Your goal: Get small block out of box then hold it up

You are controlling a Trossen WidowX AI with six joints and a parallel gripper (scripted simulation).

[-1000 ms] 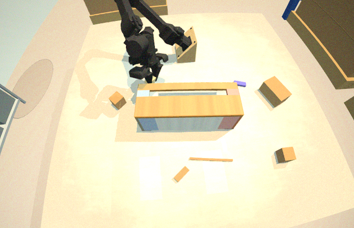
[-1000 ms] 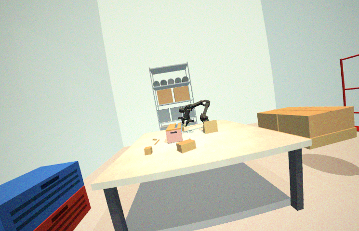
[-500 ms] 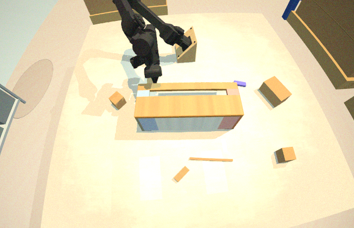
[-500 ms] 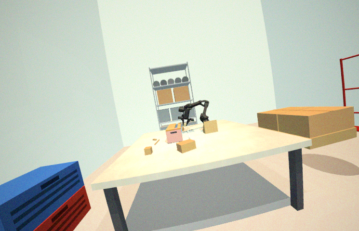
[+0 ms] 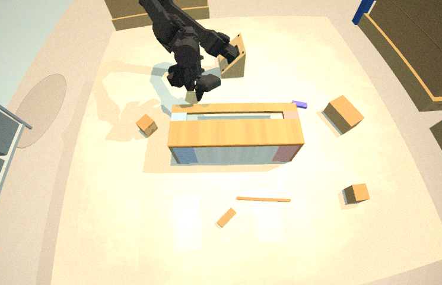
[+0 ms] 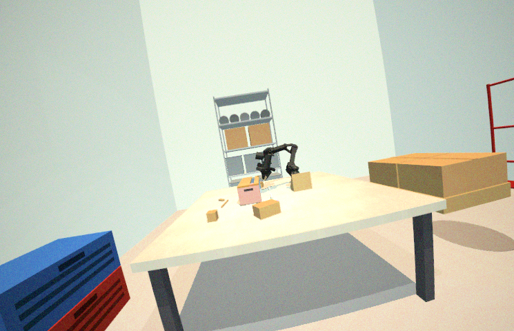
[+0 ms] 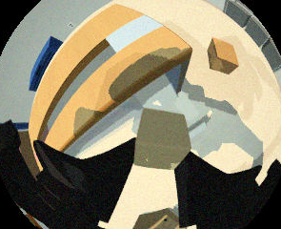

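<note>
Now: the pale tan block 1 cm to the right of my gripper tip and 1 cm above it. Also, from my gripper tip: box: 9 cm ahead, 12 cm to the left, 4 cm below; then flat piece: 37 cm ahead, 6 cm to the left, 9 cm below; then thin stick: 33 cm ahead, 18 cm to the left, 9 cm below.
</note>
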